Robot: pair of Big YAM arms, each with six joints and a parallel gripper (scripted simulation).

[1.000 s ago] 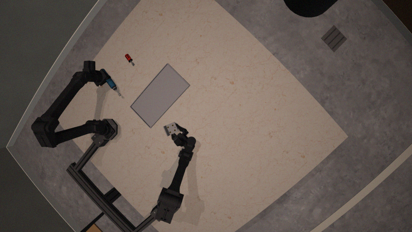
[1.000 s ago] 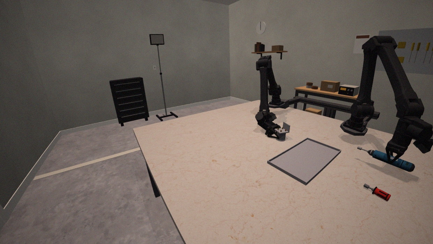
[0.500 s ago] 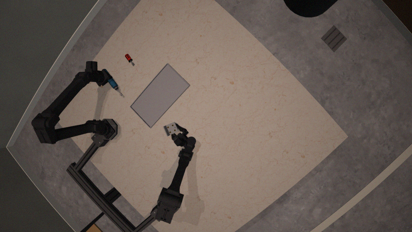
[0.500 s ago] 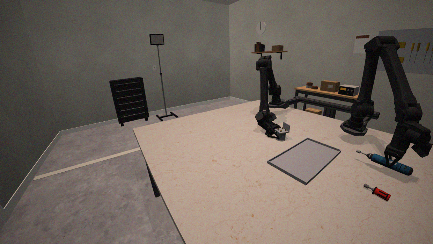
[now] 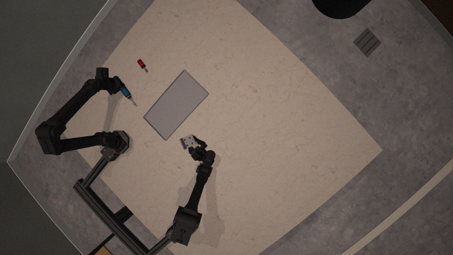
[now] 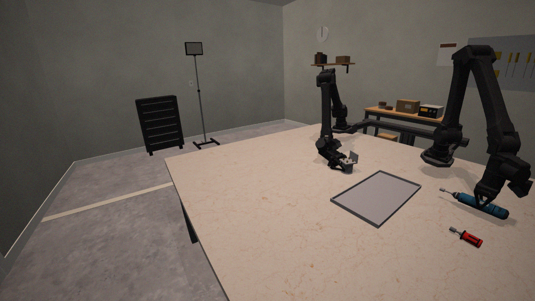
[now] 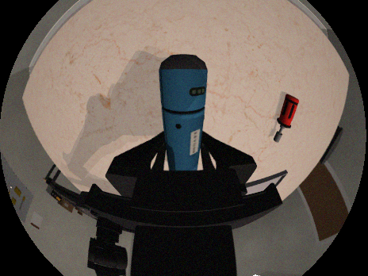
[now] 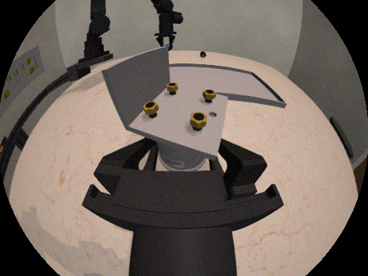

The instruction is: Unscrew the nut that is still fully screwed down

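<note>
Now: right hand 1 cm below the joint module. Round my right hand: flat grey tray (24 cm to the left, 5 cm ahead, 2 cm below); red-handled screwdriver (58 cm to the left, 5 cm ahead, 1 cm below); grey bracket (5 cm above).
</note>
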